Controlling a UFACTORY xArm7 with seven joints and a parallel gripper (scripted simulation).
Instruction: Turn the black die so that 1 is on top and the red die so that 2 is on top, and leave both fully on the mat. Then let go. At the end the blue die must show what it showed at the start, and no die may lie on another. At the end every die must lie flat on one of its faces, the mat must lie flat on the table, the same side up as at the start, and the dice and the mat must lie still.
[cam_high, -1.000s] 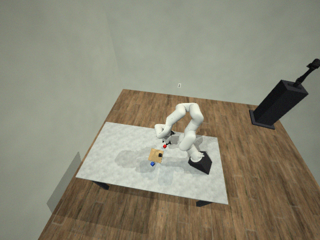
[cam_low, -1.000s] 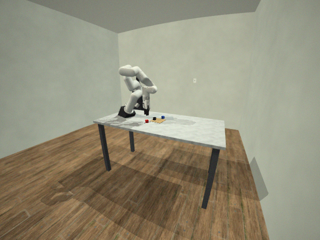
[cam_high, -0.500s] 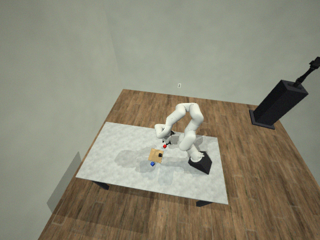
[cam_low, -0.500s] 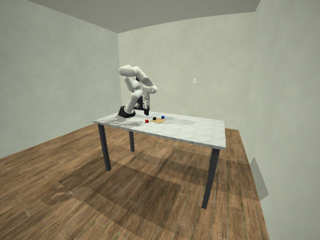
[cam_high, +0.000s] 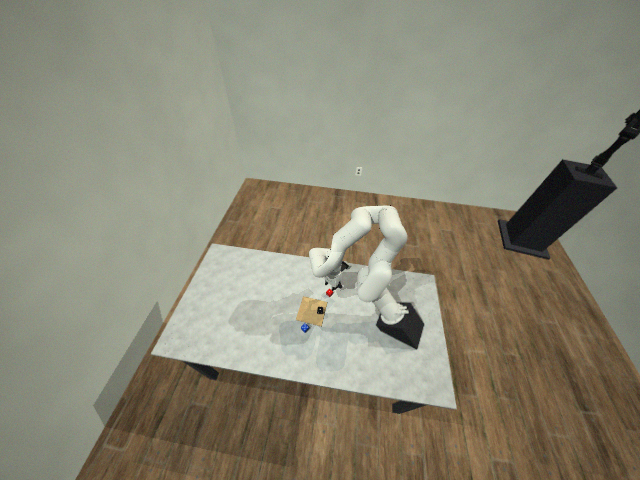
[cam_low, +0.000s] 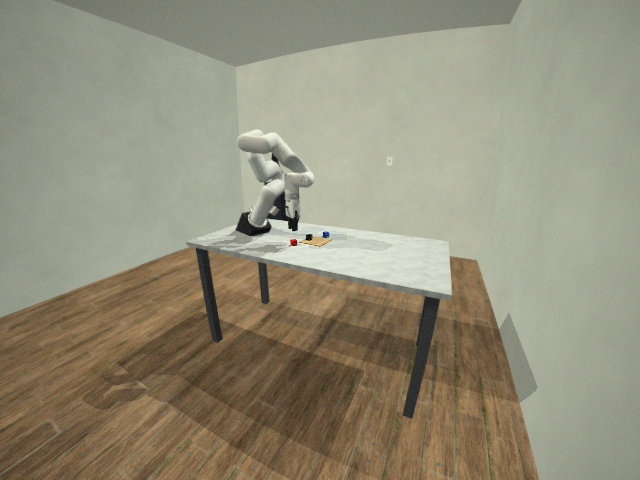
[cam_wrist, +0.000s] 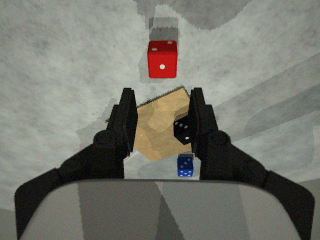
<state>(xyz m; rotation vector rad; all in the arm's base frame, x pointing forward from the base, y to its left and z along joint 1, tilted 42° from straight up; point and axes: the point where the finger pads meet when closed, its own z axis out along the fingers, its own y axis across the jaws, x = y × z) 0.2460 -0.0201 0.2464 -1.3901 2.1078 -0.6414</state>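
Right now the red die is 9 cm below my hand. Also, from my hand: black die: 2 cm ahead, 12 cm to the left, 9 cm below; blue die: 7 cm ahead, 23 cm to the left, 9 cm below; tan mat: 6 cm ahead, 13 cm to the left, 11 cm below.
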